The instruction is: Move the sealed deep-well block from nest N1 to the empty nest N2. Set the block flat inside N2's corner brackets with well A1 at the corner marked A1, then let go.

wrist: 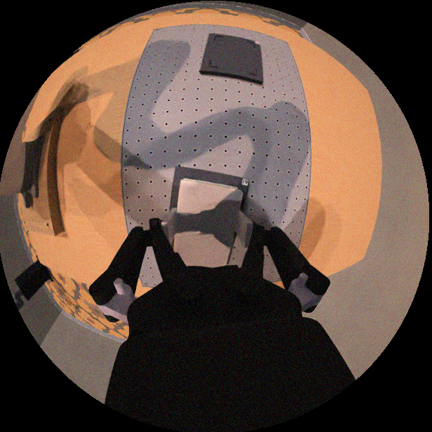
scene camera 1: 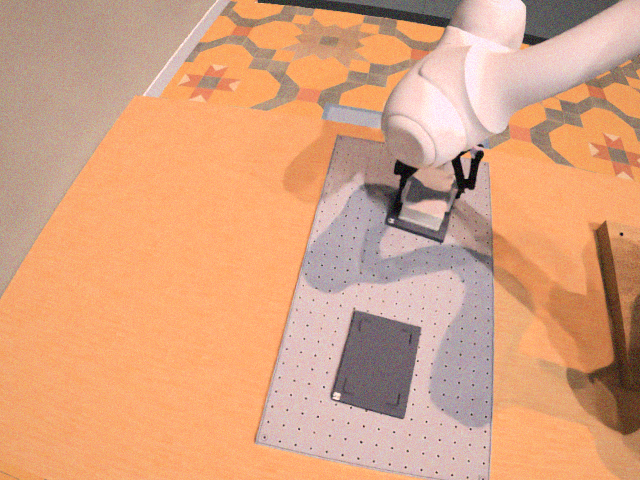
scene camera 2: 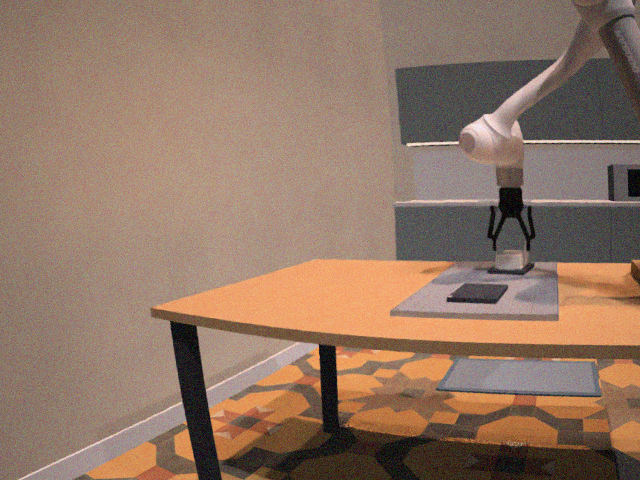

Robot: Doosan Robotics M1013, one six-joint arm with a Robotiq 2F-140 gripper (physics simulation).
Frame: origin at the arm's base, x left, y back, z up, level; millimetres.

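Seen in the pictures: gripper, fingertip midpoint: [scene camera 1: 425, 201] [scene camera 2: 511, 262].
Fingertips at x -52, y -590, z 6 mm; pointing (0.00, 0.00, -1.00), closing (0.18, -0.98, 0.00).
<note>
Pixels of each thing's top centre, then the offset from my fingertips to it. Level surfaces: height alone.
- sealed deep-well block at its top centre: [scene camera 1: 429, 189] [scene camera 2: 512, 252] dx -10, dy +0, dz +29 mm
- nest N1 at its top centre: [scene camera 1: 425, 201] [scene camera 2: 512, 265] dx -10, dy +0, dz -10 mm
- Nest N2 at its top centre: [scene camera 1: 379, 361] [scene camera 2: 479, 289] dx +351, dy +21, dz -10 mm
- grey perforated board at its surface level: dz -24 mm
- orange wooden table at its surface level: dz -37 mm
The sealed deep-well block [scene camera 1: 422, 212] [scene camera 2: 509, 260] [wrist: 206, 199], pale with a light top, sits upright in nest N1 [scene camera 1: 416, 230] [scene camera 2: 509, 271] [wrist: 210, 175], a dark plate with an A1 label at one corner. My gripper [scene camera 1: 428, 195] [scene camera 2: 511, 255] [wrist: 205, 217] points down over the block and is shut on it, with one pale finger pad against each long side. Nest N2 [scene camera 1: 379, 361] [scene camera 2: 478, 292] [wrist: 232, 57] is an empty dark plate with corner brackets and a small white label at its near left corner in scene camera 1. The block's underside is hidden.
Both nests stand on a grey perforated board [scene camera 1: 310, 413] [scene camera 2: 423, 304] [wrist: 200, 100] on the orange wooden table [scene camera 1: 180, 284] [scene camera 2: 310, 304] [wrist: 345, 150]. A brown wooden piece [scene camera 1: 612, 294] [wrist: 54, 175] stands beside the board. The arm's shadow crosses the board.
</note>
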